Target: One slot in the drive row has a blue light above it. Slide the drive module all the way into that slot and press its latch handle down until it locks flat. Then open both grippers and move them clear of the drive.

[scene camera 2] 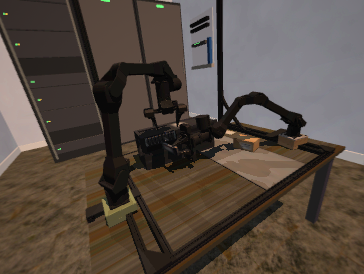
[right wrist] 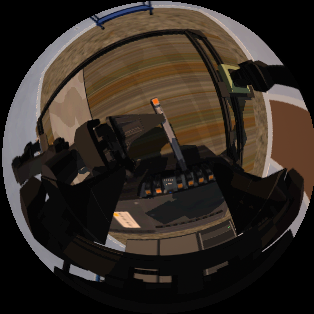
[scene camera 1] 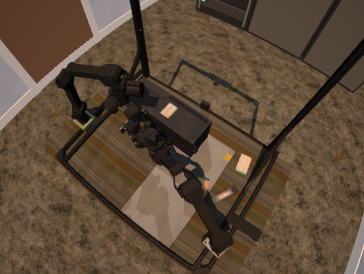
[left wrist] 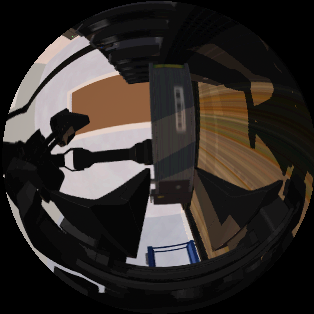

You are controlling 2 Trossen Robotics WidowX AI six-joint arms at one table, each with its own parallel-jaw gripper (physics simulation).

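Places are measured from the left arm's base along level axes (x ahead, y left, z up), in millimetres.
Pixels of known places: left gripper, fingertip midpoint: (scene camera 2: 173,149) (right wrist: 161,116) (scene camera 1: 124,126) (left wrist: 171,171); right gripper, fingertip midpoint: (scene camera 2: 167,128) (right wrist: 170,168) (left wrist: 67,137); left arm's base, origin of the base link: (scene camera 2: 293,135) (right wrist: 38,145) (scene camera 1: 218,242); right arm's base, origin of the base link: (scene camera 2: 118,200) (right wrist: 237,77) (scene camera 1: 83,118).
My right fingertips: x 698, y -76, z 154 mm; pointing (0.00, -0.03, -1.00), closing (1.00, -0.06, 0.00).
Ahead of a thing's pixels: the offset from my right fingertips to its middle. "spot": to the spot under its first point. Level surfaces: height alone.
The dark drive chassis @[dx -75, dy -158, dz -127 mm] (scene camera 1: 187,120) (right wrist: 145,212) has a row of orange-tabbed drives at its front. In the right wrist view a gap (right wrist: 169,184) shows in the row, with a tiny blue light @[spot: dx +3, dy -70, dz -42 mm] (right wrist: 171,192) beside it. My left gripper (scene camera 2: 171,150) (left wrist: 171,171) is shut on the grey drive module @[dx +7, dy +14, dz -90 mm] (left wrist: 171,120) (right wrist: 168,132), just in front of the chassis. The module's orange-tipped end points away from the row; its other end is close to the chassis front, and whether it has entered a slot is unclear. My right gripper (scene camera 2: 166,122) (right wrist: 170,168) is open and empty above the row.
A grey mat @[dz -213 mm] (scene camera 1: 150,215) lies on the wooden table. An orange box @[dx -458, dy -21, dz -183 mm] (scene camera 2: 246,144), a pale card @[dx -521, dy -305, dz -214 mm] (scene camera 1: 243,163), a yellow tag (scene camera 1: 227,157) and a small flat device @[dx -557, dy -119, dz -210 mm] (scene camera 1: 224,193) lie beyond the chassis. Black frame posts (scene camera 1: 140,45) rise at the table edge.
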